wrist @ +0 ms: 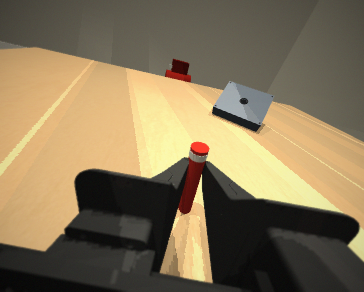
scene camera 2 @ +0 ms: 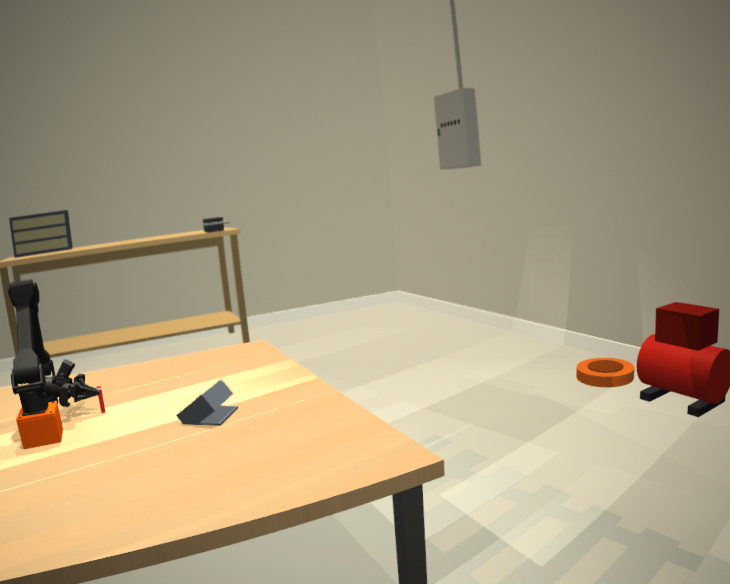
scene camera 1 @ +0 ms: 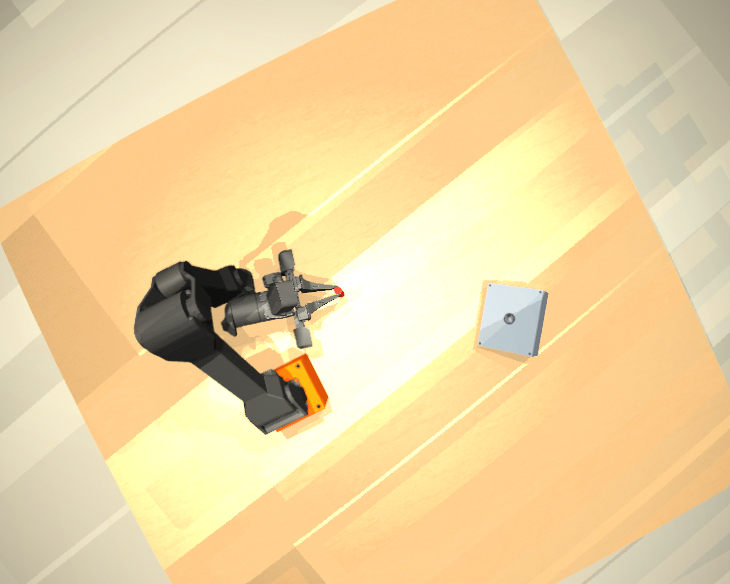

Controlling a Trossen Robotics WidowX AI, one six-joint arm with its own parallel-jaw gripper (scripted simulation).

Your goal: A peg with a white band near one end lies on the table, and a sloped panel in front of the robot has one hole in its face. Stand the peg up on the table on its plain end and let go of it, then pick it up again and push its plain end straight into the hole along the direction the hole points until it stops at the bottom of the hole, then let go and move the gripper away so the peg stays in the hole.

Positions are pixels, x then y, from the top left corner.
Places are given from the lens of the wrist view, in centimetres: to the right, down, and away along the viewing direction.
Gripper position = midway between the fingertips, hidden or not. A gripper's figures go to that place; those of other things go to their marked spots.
my gripper (wrist: 195, 164): 1, 2, 12
red peg (wrist: 198, 153): 1, 0, 10
grey sloped panel (wrist: 228, 106): 13, -11, 38
The marked spots on the red peg and the grey sloped panel are 32 cm apart.
